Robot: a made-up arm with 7 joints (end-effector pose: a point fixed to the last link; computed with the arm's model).
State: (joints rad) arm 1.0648 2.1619 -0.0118 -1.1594 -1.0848 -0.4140 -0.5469
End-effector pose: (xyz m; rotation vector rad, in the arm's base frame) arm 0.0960 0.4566 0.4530 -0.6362 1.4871 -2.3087
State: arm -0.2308 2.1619 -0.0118 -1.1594 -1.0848 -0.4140 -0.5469
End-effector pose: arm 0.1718 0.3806 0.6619 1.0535 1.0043 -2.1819
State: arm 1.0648 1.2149 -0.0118 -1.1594 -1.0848 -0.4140 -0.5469
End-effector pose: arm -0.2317 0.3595 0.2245 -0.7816 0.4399 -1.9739
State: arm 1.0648 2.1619 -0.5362 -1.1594 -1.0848 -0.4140 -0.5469
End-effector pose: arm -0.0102 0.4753 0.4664 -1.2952 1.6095 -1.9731
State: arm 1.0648 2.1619 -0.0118 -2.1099 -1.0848 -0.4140 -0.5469
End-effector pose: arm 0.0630 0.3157 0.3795 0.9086 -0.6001 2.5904
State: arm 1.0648 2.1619 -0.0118 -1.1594 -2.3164 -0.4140 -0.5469
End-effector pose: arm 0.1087 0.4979 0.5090 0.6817 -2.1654 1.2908
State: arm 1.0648 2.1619 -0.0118 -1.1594 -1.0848 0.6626 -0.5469
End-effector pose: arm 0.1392 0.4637 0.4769 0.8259 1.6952 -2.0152
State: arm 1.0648 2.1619 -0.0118 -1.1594 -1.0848 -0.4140 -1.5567
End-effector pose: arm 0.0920 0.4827 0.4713 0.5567 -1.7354 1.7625
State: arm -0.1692 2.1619 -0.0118 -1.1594 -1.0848 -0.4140 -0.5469
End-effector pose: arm 0.1752 0.3845 0.6511 0.9805 1.0363 -2.2067
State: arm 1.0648 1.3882 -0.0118 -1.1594 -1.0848 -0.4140 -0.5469
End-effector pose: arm -0.1847 0.4038 0.2683 -0.7676 0.6203 -2.0556
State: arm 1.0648 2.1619 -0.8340 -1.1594 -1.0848 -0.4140 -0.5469
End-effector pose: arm -0.0651 0.4738 0.4955 -1.6428 1.6351 -1.7214
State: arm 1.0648 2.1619 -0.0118 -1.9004 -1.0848 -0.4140 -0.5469
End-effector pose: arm 0.0765 0.3499 0.3842 0.8996 -0.8475 2.6824
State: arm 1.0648 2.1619 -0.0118 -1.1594 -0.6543 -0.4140 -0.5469
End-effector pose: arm 0.1089 0.4364 0.4427 -0.5082 0.9809 -2.2732
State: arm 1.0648 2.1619 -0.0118 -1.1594 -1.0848 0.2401 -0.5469
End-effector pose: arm 0.1244 0.4650 0.4628 0.2622 1.6655 -2.1982
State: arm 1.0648 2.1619 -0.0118 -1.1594 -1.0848 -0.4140 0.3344
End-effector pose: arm 0.1205 0.4432 0.4484 -0.4497 0.7077 -1.8362
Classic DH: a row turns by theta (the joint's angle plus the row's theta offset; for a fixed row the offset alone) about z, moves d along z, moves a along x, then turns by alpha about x. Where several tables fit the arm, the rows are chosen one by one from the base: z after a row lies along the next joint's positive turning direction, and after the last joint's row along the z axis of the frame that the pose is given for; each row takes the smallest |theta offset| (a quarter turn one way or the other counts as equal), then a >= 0, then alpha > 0; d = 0 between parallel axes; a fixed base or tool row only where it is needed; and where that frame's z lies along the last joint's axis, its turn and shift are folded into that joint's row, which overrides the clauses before.
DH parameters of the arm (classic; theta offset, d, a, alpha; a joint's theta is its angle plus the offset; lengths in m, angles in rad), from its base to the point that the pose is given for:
base (fixed): 0 0.4584 -0.013 -1.2217
joint 1: 1.5708 -0.023 0.0048 1.5708
joint 2: 1.2217 -0.007 -0.027 -1.5708
joint 3: -1.5708 -0.359 0.045 -1.5708
joint 4: 0 -0.001 -0.038 1.5708
joint 5: 0 -0.143 0.026 -1.5708
joint 6: 0 -0.012 -0.014 1.5708
joint 7: 1.1389 -0.0348 0.0309 -0.8712
tool (fixed): -0.8696 -0.0159 0 0

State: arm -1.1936 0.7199 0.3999 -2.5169 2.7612 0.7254 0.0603
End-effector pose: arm 0.2480 0.0629 0.5667 2.8670 0.3859 1.1736
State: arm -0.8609 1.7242 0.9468 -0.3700 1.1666 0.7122 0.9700
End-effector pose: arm 0.0843 0.4892 0.5850 0.8701 1.8351 -1.4508
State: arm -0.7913 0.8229 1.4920 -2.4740 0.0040 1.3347 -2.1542
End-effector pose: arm 0.1564 0.2551 0.4521 1.4476 -0.8530 -0.4965
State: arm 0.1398 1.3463 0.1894 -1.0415 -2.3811 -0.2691 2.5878
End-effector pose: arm 0.1295 0.4803 0.3395 0.3685 -1.3450 -0.6751
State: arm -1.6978 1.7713 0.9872 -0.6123 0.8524 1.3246 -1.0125
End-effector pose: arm 0.0010 0.4399 0.7043 -0.1343 -2.9212 -0.4075
